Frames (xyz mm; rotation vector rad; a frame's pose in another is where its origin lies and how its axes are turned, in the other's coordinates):
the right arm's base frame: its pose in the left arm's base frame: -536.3 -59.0 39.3 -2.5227 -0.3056 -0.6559
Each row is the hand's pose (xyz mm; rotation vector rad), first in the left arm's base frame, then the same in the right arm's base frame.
Working: the left arm's base frame: its pose in the right arm's base frame: 445.2 145.2 270.8 2.5227 0.3056 0.6559

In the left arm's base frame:
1: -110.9 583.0 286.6 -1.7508 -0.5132 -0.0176
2: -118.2 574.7 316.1 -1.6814 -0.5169 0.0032
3: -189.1 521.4 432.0 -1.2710 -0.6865 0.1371
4: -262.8 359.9 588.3 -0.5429 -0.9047 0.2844
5: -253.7 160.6 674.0 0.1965 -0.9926 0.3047
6: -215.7 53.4 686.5 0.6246 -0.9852 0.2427
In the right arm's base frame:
1: 545.2 -504.3 320.5 0.8882 -0.3413 0.0511
2: 553.2 -512.1 291.0 0.9591 -0.3455 0.0562
3: 546.5 -539.5 147.8 1.3749 -0.4253 -0.0644
4: 548.7 -493.5 -84.2 2.0722 -0.4937 -0.3172
5: 582.8 -358.4 -250.6 2.7473 -0.3912 -0.5876
6: 612.6 -260.5 -302.0 -2.9756 0.1860 0.7215

